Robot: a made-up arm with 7 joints.
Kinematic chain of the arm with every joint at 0, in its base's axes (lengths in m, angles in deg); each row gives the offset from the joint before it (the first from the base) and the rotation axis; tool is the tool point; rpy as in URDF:
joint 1: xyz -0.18 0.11 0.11 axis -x
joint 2: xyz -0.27 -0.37 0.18 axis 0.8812 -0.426 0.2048
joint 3: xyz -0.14 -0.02 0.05 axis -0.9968 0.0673 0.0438
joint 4: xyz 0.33 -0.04 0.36 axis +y
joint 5: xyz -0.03 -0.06 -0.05 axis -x
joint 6: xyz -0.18 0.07 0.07 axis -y
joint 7: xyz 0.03 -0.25 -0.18 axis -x
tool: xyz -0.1 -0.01 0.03 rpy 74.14 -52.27 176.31
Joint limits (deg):
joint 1: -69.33..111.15
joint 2: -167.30..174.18
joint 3: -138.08..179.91
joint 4: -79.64..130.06
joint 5: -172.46..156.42
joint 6: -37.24..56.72
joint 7: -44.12..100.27
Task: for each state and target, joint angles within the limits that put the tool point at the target. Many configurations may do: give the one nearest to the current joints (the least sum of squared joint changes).
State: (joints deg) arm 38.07 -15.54 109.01 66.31 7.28 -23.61 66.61
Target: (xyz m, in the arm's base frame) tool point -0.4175 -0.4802 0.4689
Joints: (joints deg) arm 86.75 -50.51 149.92 97.49 22.76 -37.24 65.10
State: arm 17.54 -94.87 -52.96 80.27 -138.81 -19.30 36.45
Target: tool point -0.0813 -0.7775 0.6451
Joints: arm -28.08 -70.64 -73.32 119.96 -146.21 -29.67 39.24
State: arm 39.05 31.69 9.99 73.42 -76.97 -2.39 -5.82
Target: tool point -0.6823 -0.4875 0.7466
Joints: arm 20.62 42.26 -7.60 57.91 -70.18 12.63 -4.55
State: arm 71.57 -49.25 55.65 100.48 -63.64 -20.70 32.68
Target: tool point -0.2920 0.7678 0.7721
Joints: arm 52.51 -14.59 20.48 100.70 -56.31 -27.97 31.24
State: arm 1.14 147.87 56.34 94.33 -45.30 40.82 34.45
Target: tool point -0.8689 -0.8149 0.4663
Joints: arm 0.46 134.77 77.85 114.12 -48.71 4.69 30.61
